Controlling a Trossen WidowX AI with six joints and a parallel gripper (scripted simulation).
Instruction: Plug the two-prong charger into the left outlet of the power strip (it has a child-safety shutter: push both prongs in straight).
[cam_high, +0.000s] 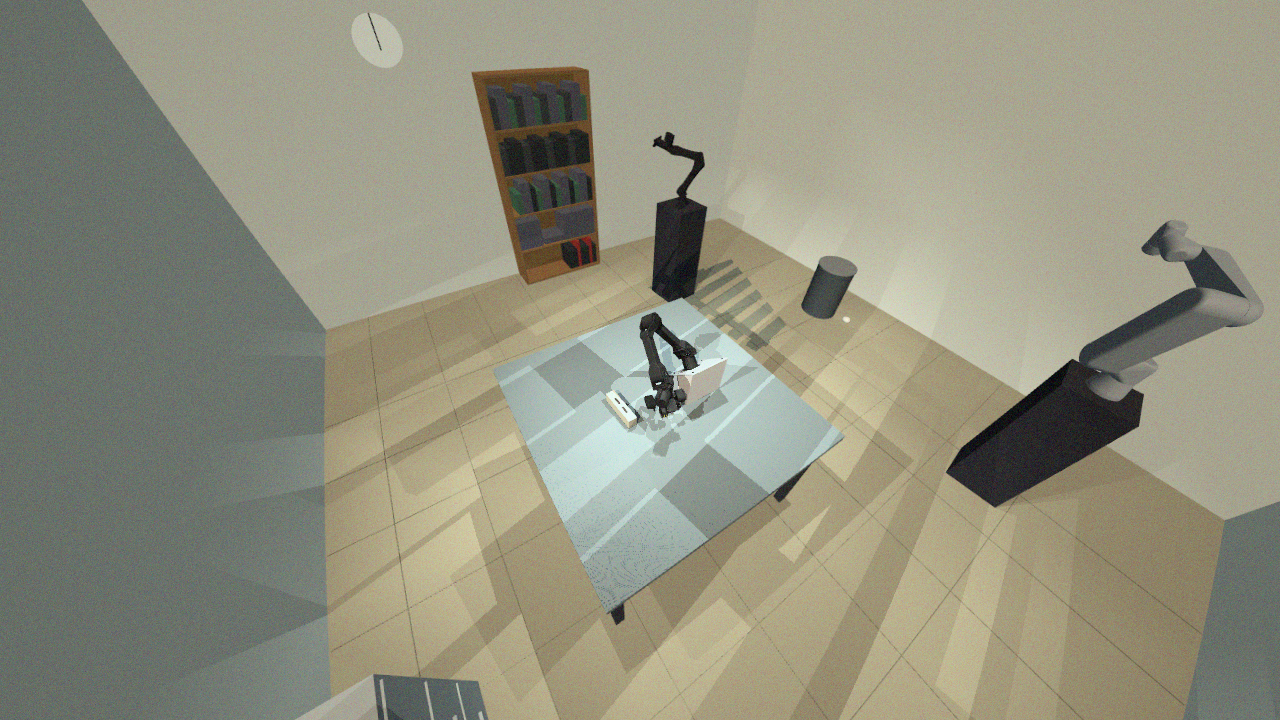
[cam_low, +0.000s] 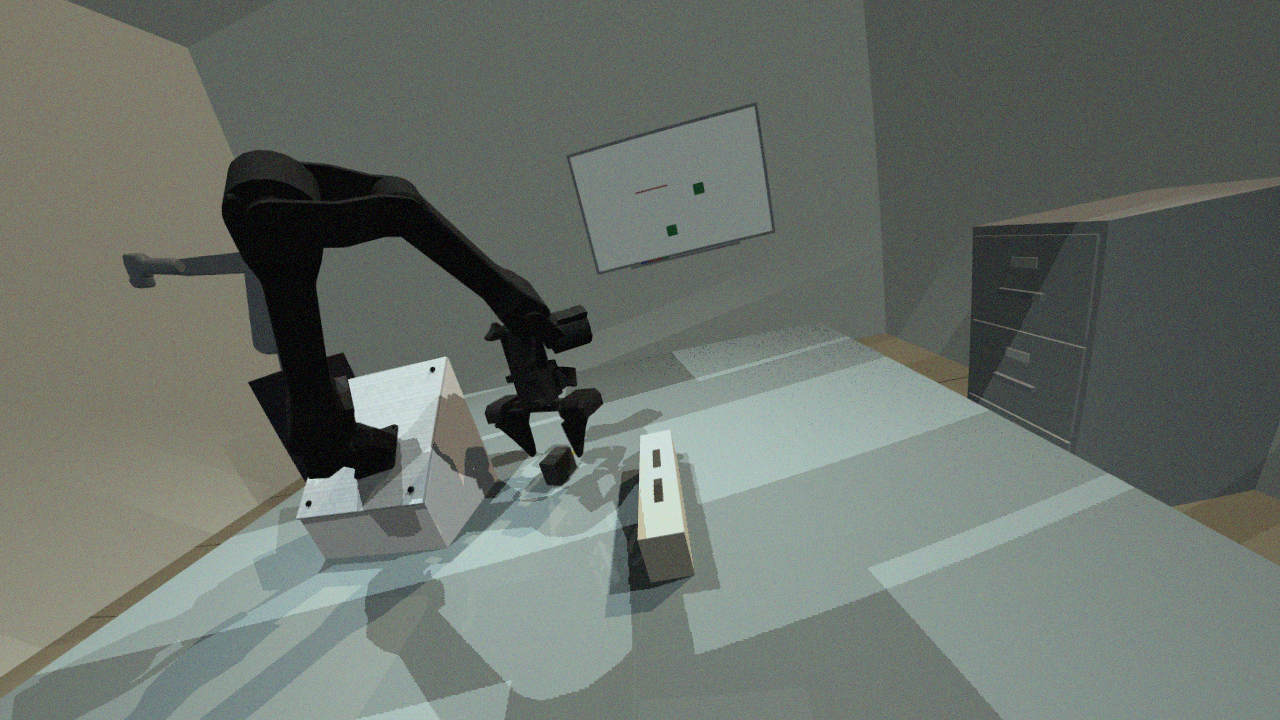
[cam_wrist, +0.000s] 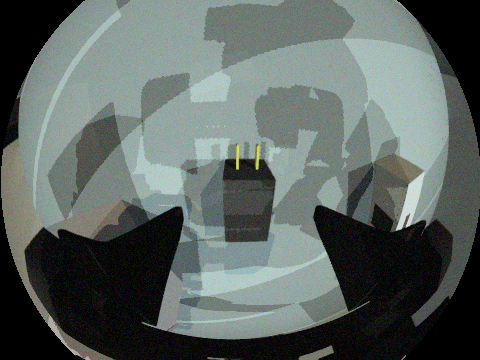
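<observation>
Right now the black two-prong charger is 2 cm to the left of my gripper tip and 2 cm below it.
</observation>
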